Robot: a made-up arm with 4 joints. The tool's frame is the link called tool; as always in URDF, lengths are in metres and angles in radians. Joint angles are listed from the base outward.
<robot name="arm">
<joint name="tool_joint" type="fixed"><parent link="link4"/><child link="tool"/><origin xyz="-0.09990 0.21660 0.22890" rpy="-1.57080 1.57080 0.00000"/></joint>
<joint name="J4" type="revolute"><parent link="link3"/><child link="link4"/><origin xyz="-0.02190 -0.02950 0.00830"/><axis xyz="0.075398 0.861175 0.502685"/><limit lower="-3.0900" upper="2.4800"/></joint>
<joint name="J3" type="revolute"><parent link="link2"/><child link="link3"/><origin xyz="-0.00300 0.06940 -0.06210"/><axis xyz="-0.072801 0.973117 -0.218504"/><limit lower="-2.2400" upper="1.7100"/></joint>
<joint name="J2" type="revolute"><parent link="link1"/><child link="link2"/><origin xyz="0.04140 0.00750 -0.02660"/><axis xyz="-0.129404 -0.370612 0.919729"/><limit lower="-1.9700" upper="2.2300"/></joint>
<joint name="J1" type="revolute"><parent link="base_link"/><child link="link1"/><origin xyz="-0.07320 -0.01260 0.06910"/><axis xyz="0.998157 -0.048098 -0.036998"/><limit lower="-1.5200" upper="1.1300"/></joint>
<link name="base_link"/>
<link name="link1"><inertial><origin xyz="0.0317 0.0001 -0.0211"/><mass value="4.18"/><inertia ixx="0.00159" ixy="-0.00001" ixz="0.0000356" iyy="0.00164" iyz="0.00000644" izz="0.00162"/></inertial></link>
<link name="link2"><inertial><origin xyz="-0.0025 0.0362 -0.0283"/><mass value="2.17"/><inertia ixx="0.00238" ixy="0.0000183" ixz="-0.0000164" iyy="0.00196" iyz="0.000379" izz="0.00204"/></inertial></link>
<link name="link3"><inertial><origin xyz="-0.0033 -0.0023 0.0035"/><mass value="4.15"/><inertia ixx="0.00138" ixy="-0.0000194" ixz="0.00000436" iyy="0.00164" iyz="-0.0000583" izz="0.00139"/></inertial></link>
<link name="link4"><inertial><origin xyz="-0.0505 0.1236 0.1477"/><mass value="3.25"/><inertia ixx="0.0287" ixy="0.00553" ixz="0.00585" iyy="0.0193" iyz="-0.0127" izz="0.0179"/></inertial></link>
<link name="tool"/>
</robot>
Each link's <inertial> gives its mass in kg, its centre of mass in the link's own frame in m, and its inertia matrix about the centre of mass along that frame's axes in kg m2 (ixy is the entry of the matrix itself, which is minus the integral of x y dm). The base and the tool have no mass. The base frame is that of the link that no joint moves.
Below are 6 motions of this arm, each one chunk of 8 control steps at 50 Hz.
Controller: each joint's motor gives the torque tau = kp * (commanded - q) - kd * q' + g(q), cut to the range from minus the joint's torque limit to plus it. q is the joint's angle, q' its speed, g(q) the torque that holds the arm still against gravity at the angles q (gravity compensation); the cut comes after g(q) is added. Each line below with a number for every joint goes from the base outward.
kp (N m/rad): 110 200 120 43
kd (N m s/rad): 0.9 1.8 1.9 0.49
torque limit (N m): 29 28 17 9.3
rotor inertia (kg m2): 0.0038 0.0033 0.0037 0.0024
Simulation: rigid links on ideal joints. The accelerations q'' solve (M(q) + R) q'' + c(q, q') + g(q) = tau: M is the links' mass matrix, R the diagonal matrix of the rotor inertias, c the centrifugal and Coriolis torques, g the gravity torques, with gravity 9.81 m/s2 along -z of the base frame. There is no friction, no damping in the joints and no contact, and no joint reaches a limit. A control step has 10 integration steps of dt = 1/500 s. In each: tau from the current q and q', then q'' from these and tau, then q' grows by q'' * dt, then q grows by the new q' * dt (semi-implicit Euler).
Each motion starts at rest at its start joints. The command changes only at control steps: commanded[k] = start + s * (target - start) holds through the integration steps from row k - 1 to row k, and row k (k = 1, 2, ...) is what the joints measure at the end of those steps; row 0 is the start. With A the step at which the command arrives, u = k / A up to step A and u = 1 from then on. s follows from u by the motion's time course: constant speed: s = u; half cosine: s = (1 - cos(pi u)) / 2; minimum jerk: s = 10 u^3 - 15 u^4 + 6 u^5; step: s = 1 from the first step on.
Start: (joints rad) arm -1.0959 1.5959 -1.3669 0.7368
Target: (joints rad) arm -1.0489 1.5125 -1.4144 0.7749
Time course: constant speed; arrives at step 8
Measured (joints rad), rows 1 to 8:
1: -1.0979 1.5912 -1.3730 0.7404
2: -1.0990 1.5830 -1.3796 0.7433
3: -1.0969 1.5730 -1.3852 0.7481
4: -1.0910 1.5615 -1.3898 0.7551
5: -1.0821 1.5485 -1.3938 0.7627
6: -1.0710 1.5345 -1.3977 0.7696
7: -1.0588 1.5204 -1.4021 0.7758
8: -1.0464 1.5071 -1.4073 0.7809

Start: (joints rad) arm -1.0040 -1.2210 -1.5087 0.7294
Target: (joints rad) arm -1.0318 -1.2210 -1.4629 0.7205
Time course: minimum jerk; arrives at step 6
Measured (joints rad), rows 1 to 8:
1: -1.0044 -1.2207 -1.5077 0.7287
2: -1.0070 -1.2193 -1.5021 0.7256
3: -1.0130 -1.2170 -1.4914 0.7220
4: -1.0216 -1.2156 -1.4788 0.7204
5: -1.0302 -1.2172 -1.4687 0.7214
6: -1.0362 -1.2217 -1.4636 0.7230
7: -1.0392 -1.2265 -1.4615 0.7229
8: -1.0399 -1.2289 -1.4606 0.7221

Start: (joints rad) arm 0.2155 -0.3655 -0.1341 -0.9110
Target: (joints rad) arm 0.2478 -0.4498 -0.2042 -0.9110
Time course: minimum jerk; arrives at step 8
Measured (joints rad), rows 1 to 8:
1: 0.2156 -0.3663 -0.1353 -0.9105
2: 0.2165 -0.3710 -0.1418 -0.9085
3: 0.2192 -0.3814 -0.1553 -0.9065
4: 0.2241 -0.3973 -0.1731 -0.9069
5: 0.2306 -0.4164 -0.1902 -0.9106
6: 0.2373 -0.4353 -0.2014 -0.9165
7: 0.2429 -0.4505 -0.2039 -0.9223
8: 0.2471 -0.4601 -0.1992 -0.9251

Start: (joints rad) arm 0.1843 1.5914 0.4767 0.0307
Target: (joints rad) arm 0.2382 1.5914 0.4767 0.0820
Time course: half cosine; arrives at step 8
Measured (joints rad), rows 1 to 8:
1: 0.1850 1.5918 0.4767 0.0318
2: 0.1880 1.5929 0.4762 0.0355
3: 0.1947 1.5942 0.4750 0.0423
4: 0.2057 1.5950 0.4734 0.0509
5: 0.2195 1.5950 0.4722 0.0599
6: 0.2334 1.5939 0.4719 0.0683
7: 0.2442 1.5920 0.4729 0.0757
8: 0.2493 1.5896 0.4751 0.0814

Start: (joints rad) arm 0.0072 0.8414 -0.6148 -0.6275
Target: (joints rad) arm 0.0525 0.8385 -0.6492 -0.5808
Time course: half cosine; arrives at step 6
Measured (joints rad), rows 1 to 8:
1: 0.0082 0.8411 -0.6162 -0.6253
2: 0.0127 0.8407 -0.6206 -0.6173
3: 0.0228 0.8412 -0.6281 -0.6033
4: 0.0367 0.8422 -0.6371 -0.5872
5: 0.0500 0.8425 -0.6452 -0.5756
6: 0.0583 0.8415 -0.6500 -0.5738
7: 0.0603 0.8388 -0.6513 -0.5806
8: 0.0587 0.8356 -0.6509 -0.5891

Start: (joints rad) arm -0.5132 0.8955 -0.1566 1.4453
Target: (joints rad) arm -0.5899 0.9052 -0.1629 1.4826
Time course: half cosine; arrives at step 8
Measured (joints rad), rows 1 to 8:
1: -0.5137 0.8954 -0.1569 1.4456
2: -0.5160 0.8954 -0.1577 1.4467
3: -0.5222 0.8959 -0.1591 1.4494
4: -0.5337 0.8974 -0.1609 1.4542
5: -0.5506 0.9000 -0.1626 1.4610
6: -0.5715 0.9035 -0.1640 1.4697
7: -0.5929 0.9072 -0.1645 1.4793
8: -0.6105 0.9101 -0.1639 1.4884

